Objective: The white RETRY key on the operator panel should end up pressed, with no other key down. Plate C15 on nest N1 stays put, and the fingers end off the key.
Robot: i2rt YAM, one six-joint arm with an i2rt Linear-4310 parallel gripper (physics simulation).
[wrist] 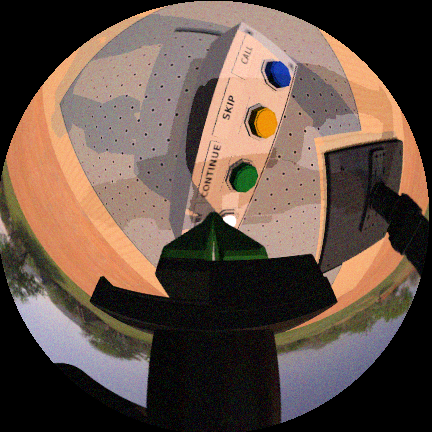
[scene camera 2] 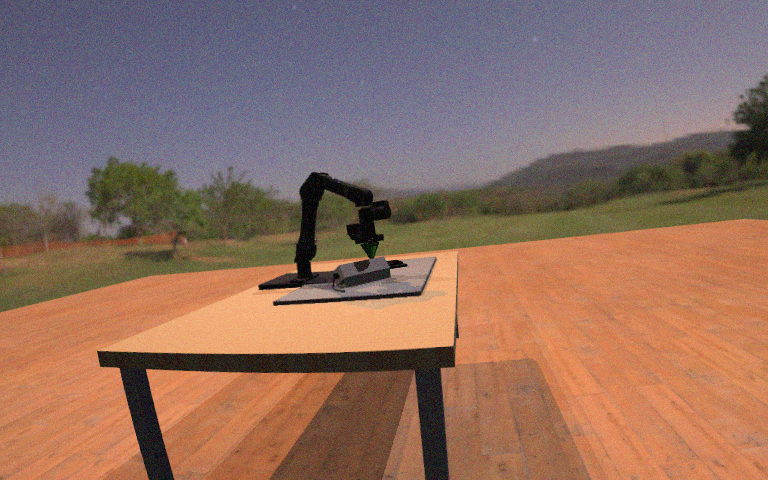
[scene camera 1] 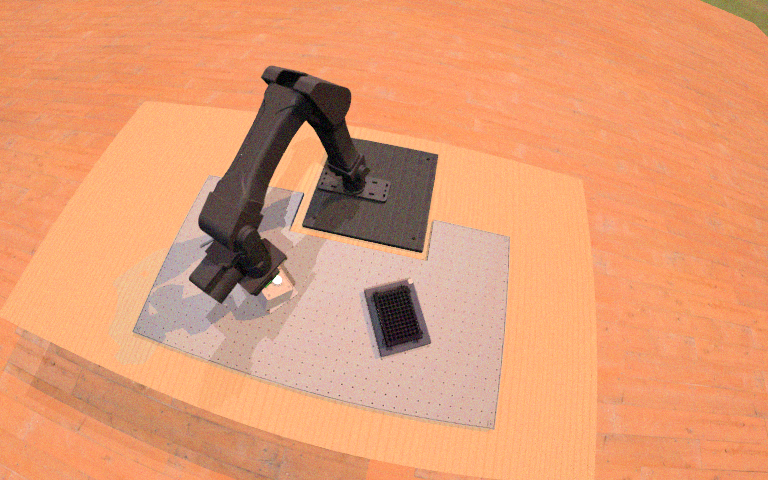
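Where they show: gripper, fingertip midpoint: [wrist: 213, 217] [scene camera 1: 269, 280]; arm's base, origin of the base link: [wrist: 373, 192] [scene camera 2: 305, 279] [scene camera 1: 354, 186].
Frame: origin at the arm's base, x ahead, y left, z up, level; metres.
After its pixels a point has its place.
Observation:
The operator panel [scene camera 1: 279, 294] @(z 0.063, x 0.358, y -0.076 m) [scene camera 2: 365, 273] @(z 0.032, x 0.324, y -0.205 m) [wrist: 215, 165] @(z 0.072, x 0.312, y -0.153 m) has a sloped face. Its white RETRY key [scene camera 1: 276, 280] @(z 0.063, x 0.329, y -0.094 m) [wrist: 229, 220] @(z 0.061, x 0.322, y -0.096 m) shows as a bright spot beside the fingertips in the wrist view, partly hidden; its height is unclear. The green CONTINUE key [wrist: 243, 177] @(z 0.067, x 0.296, y -0.135 m), yellow SKIP key [wrist: 265, 123] @(z 0.066, x 0.264, y -0.171 m) and blue CALL key [wrist: 278, 74] @(z 0.067, x 0.237, y -0.209 m) stand raised in their collars. My gripper [scene camera 2: 370, 256] @(z 0.066, x 0.334, y -0.109 m) [wrist: 213, 217] @(z 0.066, x 0.334, y -0.109 m) is shut and empty, its green tips low at the panel's RETRY end. Whether they touch the key cannot be told. The dark plate C15 [scene camera 1: 398, 314] @(z 0.022, x 0.330, y 0.192 m) sits on nest N1 [scene camera 1: 377, 325] @(z 0.008, x 0.364, y 0.150 m).
The panel stands on a perforated grey board [scene camera 1: 339, 362] @(z -0.004, x 0.466, y 0.085 m) [wrist: 120, 165] @(z -0.004, x 0.453, y -0.208 m) on the wooden table [scene camera 1: 543, 316] @(z -0.017, x 0.254, y 0.577 m) [scene camera 2: 283, 333] @(z -0.017, x 0.245, y -0.820 m). The black base plate [scene camera 1: 396, 209] @(z -0.001, x 0.046, y 0.132 m) [wrist: 337, 215] @(z -0.004, x 0.127, y 0.017 m) carries the arm's foot behind the board. A cable [scene camera 2: 338, 287] @(z -0.004, x 0.229, y -0.260 m) lies at one end of the panel.

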